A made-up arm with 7 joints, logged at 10 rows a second.
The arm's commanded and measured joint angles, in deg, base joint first. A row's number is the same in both.
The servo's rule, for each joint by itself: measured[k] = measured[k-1] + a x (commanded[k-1-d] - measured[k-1]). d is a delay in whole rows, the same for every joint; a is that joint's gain. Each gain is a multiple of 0.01, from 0.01 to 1. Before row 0 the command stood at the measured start. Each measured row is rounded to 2 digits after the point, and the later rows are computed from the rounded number. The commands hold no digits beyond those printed.
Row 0, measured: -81.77, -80.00, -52.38, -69.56, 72.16, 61.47, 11.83
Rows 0 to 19, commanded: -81.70, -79.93, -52.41, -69.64, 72.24, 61.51, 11.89; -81.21, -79.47, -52.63, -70.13, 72.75, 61.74, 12.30; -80.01, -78.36, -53.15, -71.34, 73.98, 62.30, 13.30; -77.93, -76.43, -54.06, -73.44, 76.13, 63.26, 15.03; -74.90, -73.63, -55.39, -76.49, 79.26, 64.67, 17.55; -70.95, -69.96, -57.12, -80.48, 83.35, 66.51, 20.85; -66.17, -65.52, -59.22, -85.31, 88.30, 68.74, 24.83; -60.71, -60.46, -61.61, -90.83, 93.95, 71.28, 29.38; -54.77, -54.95, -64.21, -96.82, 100.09, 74.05, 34.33; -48.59, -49.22, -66.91, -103.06, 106.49, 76.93, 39.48; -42.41, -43.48, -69.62, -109.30, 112.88, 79.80, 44.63; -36.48, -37.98, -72.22, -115.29, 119.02, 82.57, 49.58; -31.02, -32.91, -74.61, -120.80, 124.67, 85.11, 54.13; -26.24, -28.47, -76.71, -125.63, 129.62, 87.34, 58.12; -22.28, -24.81, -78.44, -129.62, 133.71, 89.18, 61.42; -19.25, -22.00, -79.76, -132.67, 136.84, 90.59, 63.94; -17.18, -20.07, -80.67, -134.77, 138.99, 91.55, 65.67; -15.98, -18.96, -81.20, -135.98, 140.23, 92.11, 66.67; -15.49, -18.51, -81.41, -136.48, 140.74, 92.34, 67.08; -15.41, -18.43, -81.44, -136.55, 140.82, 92.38, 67.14
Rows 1 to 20, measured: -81.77, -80.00, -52.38, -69.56, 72.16, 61.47, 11.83; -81.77, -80.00, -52.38, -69.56, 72.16, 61.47, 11.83; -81.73, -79.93, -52.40, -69.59, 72.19, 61.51, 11.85; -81.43, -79.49, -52.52, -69.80, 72.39, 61.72, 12.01; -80.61, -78.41, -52.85, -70.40, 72.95, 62.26, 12.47; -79.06, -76.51, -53.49, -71.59, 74.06, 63.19, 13.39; -76.65, -73.75, -54.50, -73.50, 75.88, 64.57, 14.89; -73.34, -70.11, -55.89, -76.22, 78.49, 66.37, 17.04; -69.18, -65.70, -57.65, -79.77, 81.92, 68.57, 19.84; -64.27, -60.67, -59.75, -84.08, 86.13, 71.09, 23.27; -58.76, -55.18, -62.11, -89.05, 91.02, 73.84, 27.25; -52.86, -49.46, -64.65, -94.51, 96.43, 76.71, 31.65; -46.80, -43.72, -67.28, -100.28, 102.19, 79.58, 36.32; -40.81, -38.21, -69.90, -106.13, 108.08, 82.36, 41.09; -35.13, -33.12, -72.40, -111.85, 113.89, 84.92, 45.78; -29.97, -28.66, -74.68, -117.22, 119.40, 87.17, 50.22; -25.51, -24.96, -76.67, -122.06, 124.41, 89.04, 54.25; -21.88, -22.12, -78.31, -126.20, 128.76, 90.48, 57.74; -19.15, -20.15, -79.56, -129.54, 132.34, 91.48, 60.59; -17.31, -19.01, -80.43, -132.05, 135.10, 92.07, 62.78
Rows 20 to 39, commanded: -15.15, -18.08, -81.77, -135.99, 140.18, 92.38, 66.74; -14.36, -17.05, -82.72, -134.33, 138.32, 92.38, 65.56; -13.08, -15.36, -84.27, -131.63, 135.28, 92.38, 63.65; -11.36, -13.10, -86.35, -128.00, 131.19, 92.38, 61.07; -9.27, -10.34, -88.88, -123.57, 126.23, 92.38, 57.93; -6.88, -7.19, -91.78, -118.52, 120.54, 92.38, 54.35; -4.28, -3.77, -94.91, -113.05, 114.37, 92.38, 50.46; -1.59, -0.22, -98.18, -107.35, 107.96, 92.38, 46.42; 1.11, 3.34, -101.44, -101.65, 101.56, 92.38, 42.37; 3.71, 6.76, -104.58, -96.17, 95.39, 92.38, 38.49; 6.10, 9.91, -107.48, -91.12, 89.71, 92.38, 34.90; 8.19, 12.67, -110.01, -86.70, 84.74, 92.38, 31.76; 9.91, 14.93, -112.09, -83.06, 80.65, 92.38, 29.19; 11.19, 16.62, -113.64, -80.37, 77.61, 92.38, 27.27; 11.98, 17.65, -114.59, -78.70, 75.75, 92.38, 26.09; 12.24, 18.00, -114.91, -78.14, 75.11, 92.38, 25.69; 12.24, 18.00, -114.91, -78.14, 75.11, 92.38, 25.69; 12.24, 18.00, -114.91, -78.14, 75.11, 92.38, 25.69; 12.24, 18.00, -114.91, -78.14, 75.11, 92.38, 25.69; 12.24, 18.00, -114.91, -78.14, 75.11, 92.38, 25.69
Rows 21 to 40, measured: -16.25, -18.53, -80.95, -133.78, 137.07, 92.32, 64.33; -15.76, -18.43, -81.21, -134.86, 138.38, 92.38, 65.34; -15.41, -18.09, -81.51, -135.30, 139.01, 92.38, 65.84; -14.80, -17.09, -82.15, -134.92, 138.77, 92.38, 65.74; -13.80, -15.43, -83.27, -133.64, 137.55, 92.38, 64.99; -12.38, -13.19, -84.90, -131.44, 135.32, 92.38, 63.58; -10.58, -10.45, -87.01, -128.37, 132.14, 92.38, 61.55; -8.43, -7.32, -89.54, -124.53, 128.08, 92.38, 58.96; -6.02, -3.91, -92.39, -120.05, 123.28, 92.38, 55.90; -3.45, -0.37, -95.46, -115.10, 117.92, 92.38, 52.49; -0.81, 3.19, -98.63, -109.85, 112.19, 92.38, 48.85; 1.81, 6.62, -101.78, -104.51, 106.31, 92.38, 45.12; 4.30, 9.78, -104.80, -99.29, 100.50, 92.38, 41.44; 6.56, 12.55, -107.56, -94.38, 94.98, 92.38, 37.96; 8.50, 14.83, -109.96, -89.97, 89.96, 92.38, 34.80; 10.06, 16.55, -111.91, -86.23, 85.64, 92.38, 32.09; 11.17, 17.61, -113.33, -83.29, 82.18, 92.38, 29.93; 11.79, 17.98, -114.17, -81.28, 79.71, 92.38, 28.40; 12.05, 18.00, -114.56, -80.06, 78.10, 92.38, 27.42; 12.16, 18.00, -114.75, -79.31, 77.05, 92.38, 26.80
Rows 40 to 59, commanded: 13.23, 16.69, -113.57, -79.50, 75.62, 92.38, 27.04; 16.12, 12.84, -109.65, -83.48, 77.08, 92.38, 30.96; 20.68, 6.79, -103.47, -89.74, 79.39, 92.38, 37.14; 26.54, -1.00, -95.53, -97.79, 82.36, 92.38, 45.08; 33.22, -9.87, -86.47, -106.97, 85.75, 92.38, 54.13; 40.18, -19.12, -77.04, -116.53, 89.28, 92.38, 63.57; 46.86, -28.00, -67.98, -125.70, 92.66, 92.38, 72.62; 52.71, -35.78, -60.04, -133.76, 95.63, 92.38, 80.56; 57.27, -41.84, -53.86, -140.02, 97.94, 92.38, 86.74; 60.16, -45.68, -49.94, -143.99, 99.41, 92.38, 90.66; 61.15, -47.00, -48.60, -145.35, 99.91, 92.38, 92.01; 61.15, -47.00, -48.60, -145.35, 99.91, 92.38, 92.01; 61.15, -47.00, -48.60, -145.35, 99.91, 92.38, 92.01; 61.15, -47.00, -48.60, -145.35, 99.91, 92.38, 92.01; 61.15, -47.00, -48.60, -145.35, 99.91, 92.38, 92.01; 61.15, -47.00, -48.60, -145.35, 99.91, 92.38, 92.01; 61.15, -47.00, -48.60, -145.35, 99.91, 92.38, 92.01; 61.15, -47.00, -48.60, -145.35, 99.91, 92.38, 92.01; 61.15, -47.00, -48.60, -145.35, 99.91, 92.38, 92.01; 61.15, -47.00, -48.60, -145.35, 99.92, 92.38, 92.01
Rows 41 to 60, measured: 12.21, 18.00, -114.83, -78.85, 76.37, 92.38, 26.40; 12.23, 18.00, -114.87, -78.57, 75.93, 92.38, 26.14; 12.81, 16.74, -114.18, -78.93, 75.82, 92.38, 26.46; 14.73, 13.00, -111.78, -80.70, 76.26, 92.38, 28.08; 18.18, 7.04, -107.38, -84.23, 77.36, 92.38, 31.34; 23.03, -0.68, -101.10, -89.52, 79.11, 92.38, 36.29; 28.94, -9.50, -93.35, -96.33, 81.43, 92.38, 42.71; 35.46, -18.74, -84.71, -104.21, 84.18, 92.38, 50.22; 42.07, -27.63, -75.84, -112.59, 87.15, 92.38, 58.28; 48.24, -35.45, -67.47, -120.85, 90.12, 92.38, 66.30; 53.48, -41.58, -60.26, -128.33, 92.86, 92.38, 73.66; 57.35, -45.52, -54.79, -134.44, 95.15, 92.38, 79.78; 59.55, -46.94, -51.51, -138.69, 96.82, 92.38, 84.18; 60.48, -47.00, -49.97, -141.29, 97.90, 92.38, 87.00; 60.87, -47.00, -49.24, -142.87, 98.60, 92.38, 88.80; 61.03, -47.00, -48.90, -143.84, 99.06, 92.38, 89.96; 61.10, -47.00, -48.74, -144.43, 99.36, 92.38, 90.70; 61.13, -47.00, -48.67, -144.79, 99.55, 92.38, 91.17; 61.14, -47.00, -48.63, -145.01, 99.68, 92.38, 91.47; 61.15, -47.00, -48.61, -145.14, 99.76, 92.38, 91.66
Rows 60 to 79, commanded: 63.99, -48.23, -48.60, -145.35, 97.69, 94.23, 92.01; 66.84, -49.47, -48.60, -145.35, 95.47, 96.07, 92.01; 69.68, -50.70, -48.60, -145.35, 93.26, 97.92, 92.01; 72.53, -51.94, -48.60, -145.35, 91.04, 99.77, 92.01; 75.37, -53.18, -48.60, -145.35, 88.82, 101.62, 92.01; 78.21, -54.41, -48.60, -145.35, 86.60, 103.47, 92.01; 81.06, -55.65, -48.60, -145.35, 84.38, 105.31, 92.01; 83.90, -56.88, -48.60, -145.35, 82.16, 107.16, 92.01; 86.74, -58.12, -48.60, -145.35, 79.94, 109.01, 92.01; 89.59, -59.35, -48.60, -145.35, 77.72, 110.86, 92.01; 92.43, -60.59, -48.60, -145.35, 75.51, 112.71, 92.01; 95.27, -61.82, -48.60, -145.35, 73.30, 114.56, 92.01; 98.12, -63.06, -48.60, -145.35, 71.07, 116.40, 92.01; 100.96, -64.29, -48.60, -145.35, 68.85, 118.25, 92.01; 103.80, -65.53, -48.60, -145.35, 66.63, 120.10, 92.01; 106.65, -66.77, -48.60, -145.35, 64.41, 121.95, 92.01; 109.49, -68.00, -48.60, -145.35, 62.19, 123.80, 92.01; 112.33, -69.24, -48.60, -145.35, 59.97, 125.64, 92.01; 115.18, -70.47, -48.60, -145.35, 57.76, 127.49, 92.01; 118.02, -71.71, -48.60, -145.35, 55.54, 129.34, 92.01
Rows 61 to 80, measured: 61.15, -47.00, -48.60, -145.22, 99.81, 92.38, 91.79; 61.15, -47.00, -48.60, -145.27, 99.85, 92.38, 91.87; 62.80, -48.18, -48.60, -145.30, 99.09, 94.10, 91.92; 65.14, -49.42, -48.60, -145.32, 97.82, 95.93, 91.95; 67.77, -50.65, -48.60, -145.33, 96.22, 97.78, 91.97; 70.53, -51.89, -48.60, -145.34, 94.41, 99.63, 91.98; 73.34, -53.13, -48.60, -145.34, 92.45, 101.48, 91.99; 76.16, -54.36, -48.60, -145.34, 90.40, 103.33, 92.00; 79.00, -55.60, -48.60, -145.34, 88.29, 105.17, 92.00; 81.84, -56.83, -48.60, -145.34, 86.14, 107.02, 92.00; 84.68, -58.07, -48.60, -145.34, 83.97, 108.87, 92.00; 87.53, -59.30, -48.60, -145.34, 81.78, 110.72, 92.00; 90.37, -60.54, -48.60, -145.34, 79.59, 112.57, 92.00; 93.21, -61.77, -48.60, -145.34, 77.39, 114.42, 92.00; 96.06, -63.01, -48.60, -145.34, 75.18, 116.26, 92.00; 98.90, -64.24, -48.60, -145.34, 72.96, 118.11, 92.00; 101.74, -65.48, -48.60, -145.34, 70.74, 119.96, 92.00; 104.59, -66.72, -48.60, -145.34, 68.52, 121.81, 92.00; 107.43, -67.95, -48.60, -145.34, 66.30, 123.66, 92.00; 110.27, -69.19, -48.60, -145.34, 64.08, 125.50, 92.00
